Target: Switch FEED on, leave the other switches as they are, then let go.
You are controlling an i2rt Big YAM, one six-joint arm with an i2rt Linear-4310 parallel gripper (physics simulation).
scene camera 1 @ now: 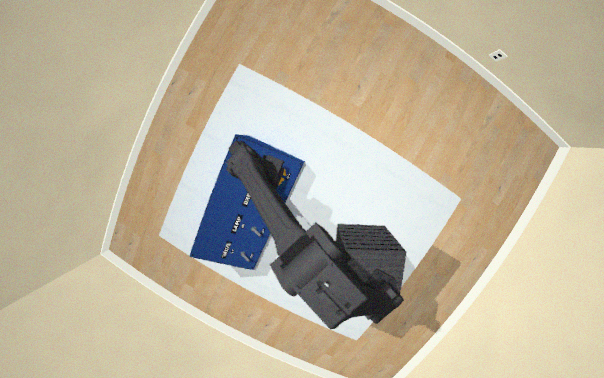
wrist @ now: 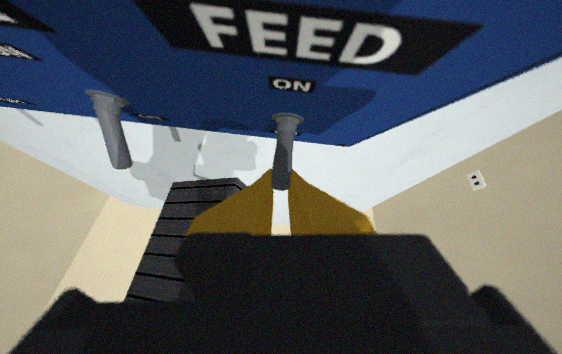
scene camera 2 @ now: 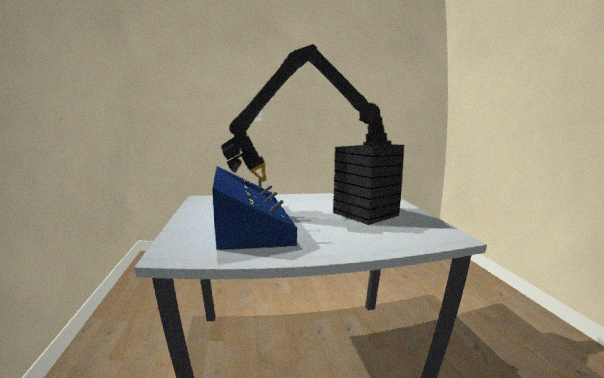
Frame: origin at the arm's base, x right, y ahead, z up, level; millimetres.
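Where they show: gripper, fingertip midpoint: (scene camera 1: 284, 176) (wrist: 280, 176) (scene camera 2: 264, 181); arm's base, origin of the base link: (scene camera 1: 376, 288) (scene camera 2: 376, 145).
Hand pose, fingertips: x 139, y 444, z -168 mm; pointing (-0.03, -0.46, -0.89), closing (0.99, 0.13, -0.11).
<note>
Things, the pixels of their top centre, and the offset from my fingertips. "spot": a spot on its surface instead. Level surfaces: height alone.
- FEED label, middle of its top: (wrist: 296, 48) dx -7, dy +87, dz +7 mm
- mark, surface spot: (wrist: 292, 85) spot: dx -5, dy +64, dz -10 mm
- grey FEED lever, middle of its top: (wrist: 279, 188) dx -1, dy +19, dz +17 mm
- neighbouring lever, middle of its top: (wrist: 101, 158) dx -120, dy -4, dz +5 mm
- LAMP lever, middle of its top: (scene camera 1: 256, 234) dx -239, dy -13, dz +5 mm
- VALVE lever, middle of its top: (scene camera 1: 244, 259) dx -359, dy -23, dz +5 mm
- white table, its level: dz -126 mm
The blue sloped switch box (scene camera 1: 212, 220) (scene camera 2: 250, 227) (wrist: 215, 82) stands on the table. In the wrist view the FEED label (wrist: 327, 42) and its ON mark (wrist: 292, 85) sit above the grey FEED lever (wrist: 284, 150). That lever stands more upright than the other levers in scene camera 2. My gripper (scene camera 1: 283, 177) (scene camera 2: 261, 175) (wrist: 280, 176) is shut on the FEED lever's tip with its yellow fingers. The neighbouring lever (wrist: 114, 135) is apart from the fingers. In scene camera 1 the arm hides the FEED label.
The LAMP lever (scene camera 1: 257, 231) and VALVE lever (scene camera 1: 246, 256) stick out of the box farther along. The dark ribbed arm base (scene camera 1: 372, 245) (scene camera 2: 368, 185) (wrist: 165, 240) stands on the white table (scene camera 1: 260, 105) (scene camera 2: 375, 250).
</note>
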